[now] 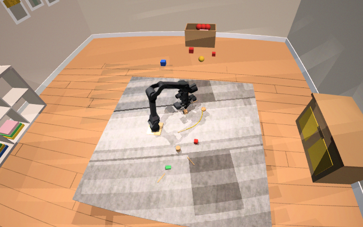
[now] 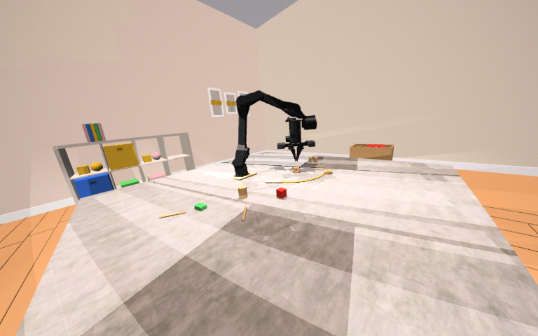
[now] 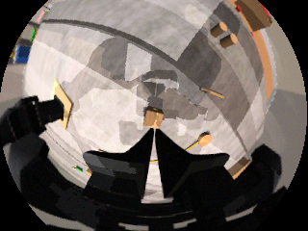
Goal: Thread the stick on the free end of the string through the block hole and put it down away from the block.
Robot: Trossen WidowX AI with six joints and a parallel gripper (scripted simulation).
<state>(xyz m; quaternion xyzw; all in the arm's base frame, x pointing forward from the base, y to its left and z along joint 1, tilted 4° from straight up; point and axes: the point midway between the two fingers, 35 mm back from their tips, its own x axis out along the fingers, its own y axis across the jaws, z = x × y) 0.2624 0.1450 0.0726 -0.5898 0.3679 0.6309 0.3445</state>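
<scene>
Right now my gripper tip is 4 cm above the small wooden block. Round my gripper tip: round wooden button: 16 cm ahead, 5 cm below, 2 cm to the left; red cube: 29 cm to the right, 6 cm ahead, 5 cm below; loose stick: 13 cm to the left, 10 cm ahead, 6 cm below.
</scene>
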